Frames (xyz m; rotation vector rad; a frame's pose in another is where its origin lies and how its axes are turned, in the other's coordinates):
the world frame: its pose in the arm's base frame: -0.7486 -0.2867 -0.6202 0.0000 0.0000 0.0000
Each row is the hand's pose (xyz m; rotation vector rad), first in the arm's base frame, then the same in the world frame.
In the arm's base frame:
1: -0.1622 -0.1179 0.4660 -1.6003 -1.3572 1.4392
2: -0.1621 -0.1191 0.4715 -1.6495 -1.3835 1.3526
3: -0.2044 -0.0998 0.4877 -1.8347 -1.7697 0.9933
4: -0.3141 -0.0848 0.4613 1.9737 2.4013 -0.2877
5: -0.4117 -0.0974 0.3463 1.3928 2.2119 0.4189
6: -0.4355 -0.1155 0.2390 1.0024 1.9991 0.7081
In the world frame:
1: 0.5864 0.1688 1.0862 -1.6003 -1.3572 1.4392
2: 0.5865 0.1676 1.0917 -1.6495 -1.3835 1.3526
3: 0.5442 0.1869 1.1079 -1.8347 -1.7697 0.9933
4: 0.4345 0.2019 1.0815 1.9737 2.4013 -0.2877
5: 0.3369 0.1893 0.9665 1.3928 2.2119 0.4189
6: 0.3131 0.1712 0.8592 1.0024 1.9991 0.7081

